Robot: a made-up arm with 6 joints. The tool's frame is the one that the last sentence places.
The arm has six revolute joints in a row. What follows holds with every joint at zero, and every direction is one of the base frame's. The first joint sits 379 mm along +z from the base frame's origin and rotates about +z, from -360 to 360 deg. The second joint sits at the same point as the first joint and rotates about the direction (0, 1, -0.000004), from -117.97 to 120 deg. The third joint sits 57 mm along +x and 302 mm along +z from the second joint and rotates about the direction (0, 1, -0.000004), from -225 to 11 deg. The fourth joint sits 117 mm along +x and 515 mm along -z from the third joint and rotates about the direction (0, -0.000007, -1), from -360 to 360 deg. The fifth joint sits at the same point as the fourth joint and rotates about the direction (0, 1, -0.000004), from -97 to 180 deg. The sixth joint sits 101 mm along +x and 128 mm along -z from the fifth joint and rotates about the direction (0, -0.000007, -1), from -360 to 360 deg. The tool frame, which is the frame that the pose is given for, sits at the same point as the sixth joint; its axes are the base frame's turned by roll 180, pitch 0 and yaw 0 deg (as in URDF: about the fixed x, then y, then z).
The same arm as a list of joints. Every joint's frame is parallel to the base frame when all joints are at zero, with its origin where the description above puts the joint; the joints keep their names.
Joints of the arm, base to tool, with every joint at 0 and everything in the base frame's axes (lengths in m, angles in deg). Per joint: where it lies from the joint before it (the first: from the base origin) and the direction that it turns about. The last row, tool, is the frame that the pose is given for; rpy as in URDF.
joint 1: axis +z offset 0 0 0.379
joint 2: axis +y offset 0 0 0
joint 3: axis +y offset 0.057 0 0.302
joint 4: axis -z offset 0.117 0 -0.515
joint 5: axis +y offset 0 0 0
joint 6: axis -z offset 0.101 0 -0.128
tool: offset 0 0 0 rpy 180 0 0
Joint limits (deg, base to tool): -360..360 -117.97..120 -225..11 -360..360 -97..180 -360..360

